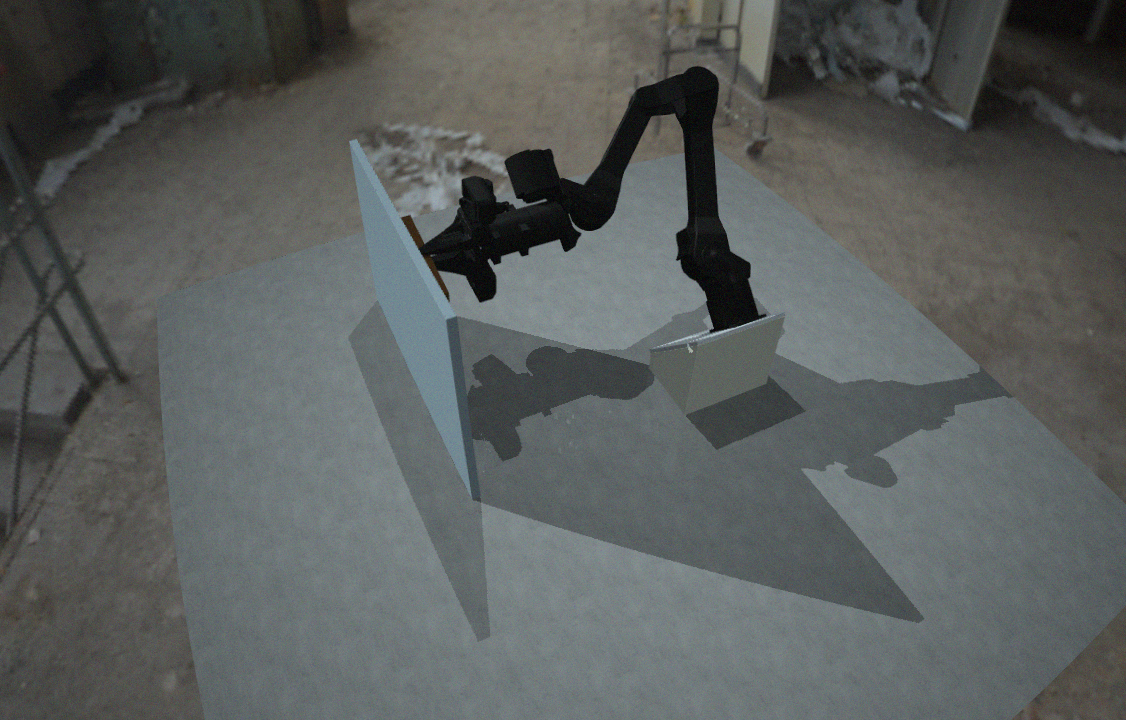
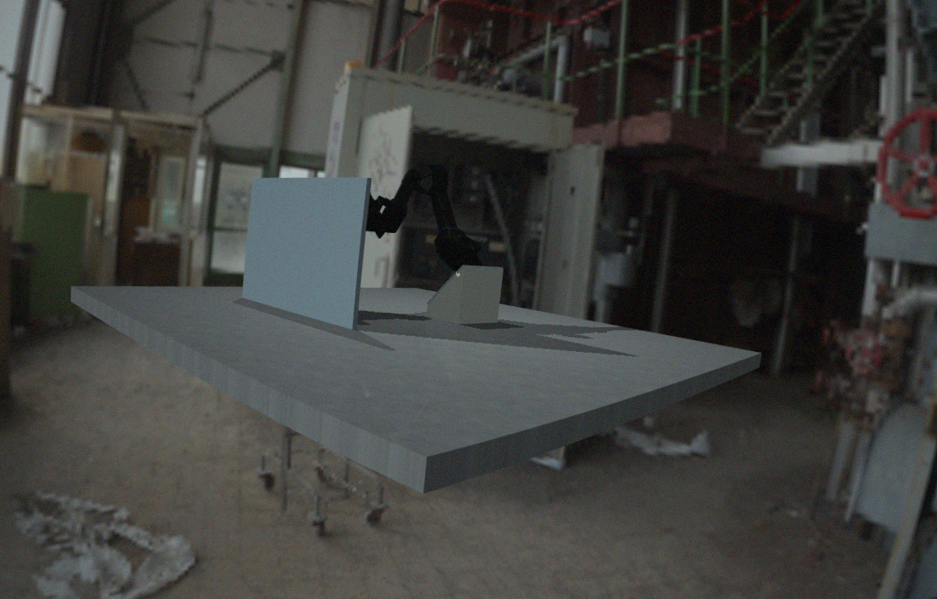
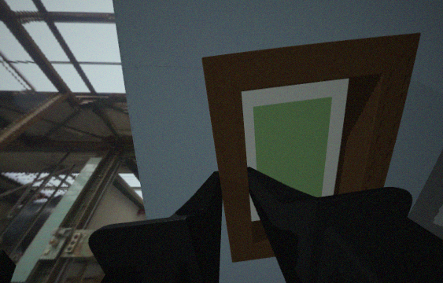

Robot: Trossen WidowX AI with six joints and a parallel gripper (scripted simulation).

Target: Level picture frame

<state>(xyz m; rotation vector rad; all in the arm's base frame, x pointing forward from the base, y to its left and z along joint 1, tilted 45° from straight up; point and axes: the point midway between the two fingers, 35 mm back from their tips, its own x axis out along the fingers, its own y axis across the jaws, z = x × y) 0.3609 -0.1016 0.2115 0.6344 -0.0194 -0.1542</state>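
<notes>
Now: the picture frame 50 mm below my gripper tip, 10 mm to the right of it and 10 mm ahead of it. Also, from my gripper tip: wall panel 70 mm below, 20 mm ahead.
</notes>
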